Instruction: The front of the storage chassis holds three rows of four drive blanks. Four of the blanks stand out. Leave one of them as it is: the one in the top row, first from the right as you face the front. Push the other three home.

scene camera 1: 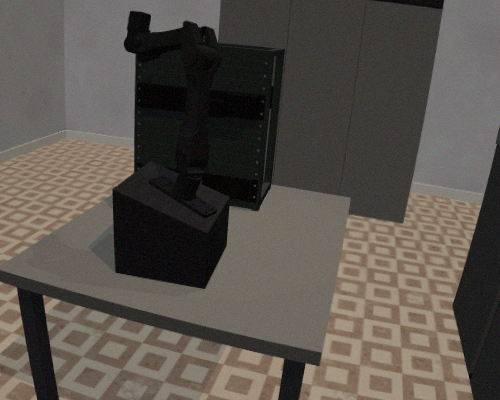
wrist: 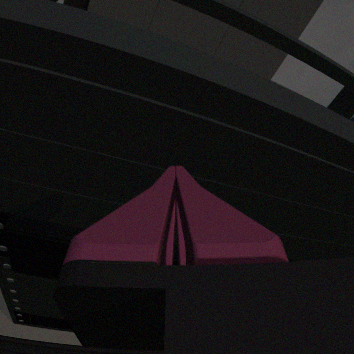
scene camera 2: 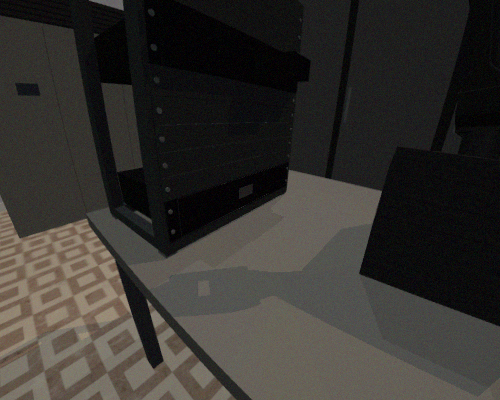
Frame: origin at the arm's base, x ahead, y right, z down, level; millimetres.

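Seen in the pictures: gripper, fingertip midpoint: [wrist: 175,177]; arm's base, origin of the base link: [scene camera 1: 182,197] [scene camera 2: 472,175].
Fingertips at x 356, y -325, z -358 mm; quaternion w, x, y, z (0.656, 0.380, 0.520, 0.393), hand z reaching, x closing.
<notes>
Offsets run from my fingertips to a thing's middle. "*": to the spot under its first point. Level surfaces: height alone.
The storage chassis [scene camera 1: 237,105] [scene camera 2: 225,47] is a black band across the upper half of the dark rack; in scene camera 2 it sticks out at its far end. In the wrist view a black band @[* dx +6, dy -73, dz +158 mm] [wrist: 32,255] at the lower left looks like part of it. The separate drive blanks are too dark to tell, so I cannot see which stand out. My gripper [wrist: 175,177] is shut and empty, its magenta fingertips together in front of the plain panels near the rack's top. Its fingers cannot be made out in scene camera 1, where the arm reaches up left.
The rack [scene camera 1: 262,140] [scene camera 2: 146,125] [wrist: 150,67] stands on the grey table @[dz +556 mm] [scene camera 1: 290,280] [scene camera 2: 320,360]. A black unit with a small label @[* dx +63, dy +115, dz +477 mm] [scene camera 2: 245,191] fills its bottom. The arm's black pedestal [scene camera 1: 160,240] [scene camera 2: 435,235] stands in front of the rack. Tall cabinets [scene camera 1: 320,100] stand behind.
</notes>
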